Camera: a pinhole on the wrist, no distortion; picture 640 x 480 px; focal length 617.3 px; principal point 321.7 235.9 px. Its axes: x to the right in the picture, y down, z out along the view. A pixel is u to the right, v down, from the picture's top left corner.
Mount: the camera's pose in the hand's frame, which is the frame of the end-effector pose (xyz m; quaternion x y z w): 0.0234 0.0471 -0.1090 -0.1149 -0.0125 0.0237 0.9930
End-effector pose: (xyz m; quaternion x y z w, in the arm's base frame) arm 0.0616 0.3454 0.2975 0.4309 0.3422 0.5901 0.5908
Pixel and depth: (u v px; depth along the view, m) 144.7 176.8 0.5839
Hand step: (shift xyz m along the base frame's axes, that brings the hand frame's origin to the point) 0.3698 -0.2150 0.2754
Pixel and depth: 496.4 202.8 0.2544
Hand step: 0.0984 0.0660 0.1527
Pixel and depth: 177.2 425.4 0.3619
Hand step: 0.0981 -0.1150 0.2902
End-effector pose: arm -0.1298 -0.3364 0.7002 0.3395 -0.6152 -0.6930 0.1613
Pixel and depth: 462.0 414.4 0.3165
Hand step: -0.2197 0.0406 0.1838
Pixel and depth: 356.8 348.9 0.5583
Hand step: -0.3530 0.2317 0.2607
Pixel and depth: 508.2 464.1 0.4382
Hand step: -0.3467 0.0642 0.2660
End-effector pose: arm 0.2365 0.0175 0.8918 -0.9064 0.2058 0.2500 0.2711
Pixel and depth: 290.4 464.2 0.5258
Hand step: -0.3245 -0.0532 -0.3825
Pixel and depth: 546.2 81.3 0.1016
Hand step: 0.0233 -0.0523 -0.0487
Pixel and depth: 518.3 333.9 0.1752
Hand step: -0.0213 -0.0736 -0.1273
